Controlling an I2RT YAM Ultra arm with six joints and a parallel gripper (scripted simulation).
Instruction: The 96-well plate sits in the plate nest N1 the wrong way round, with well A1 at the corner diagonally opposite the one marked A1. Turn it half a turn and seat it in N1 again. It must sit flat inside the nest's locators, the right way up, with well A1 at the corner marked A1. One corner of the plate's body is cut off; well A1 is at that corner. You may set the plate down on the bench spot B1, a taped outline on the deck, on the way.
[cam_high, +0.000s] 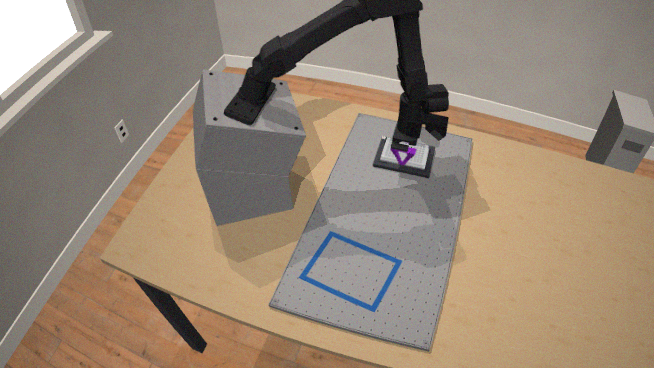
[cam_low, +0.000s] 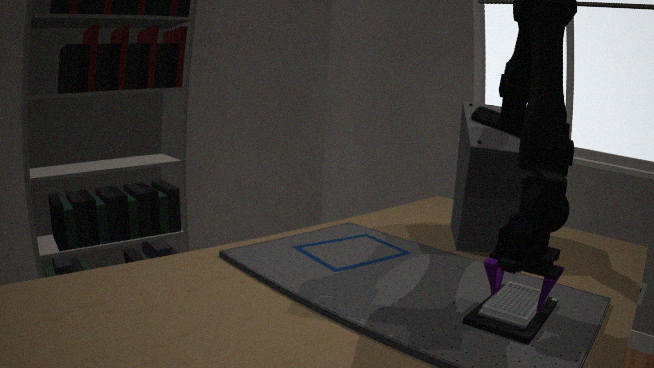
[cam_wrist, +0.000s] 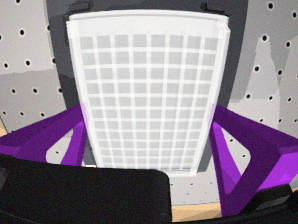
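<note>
My gripper is now 2 cm above the dark plate nest N1. The rest, counted from my hand: light mark: 7 cm behind, 6 cm to the left, 1 cm below; white 96-well plate: right at my hand.
</note>
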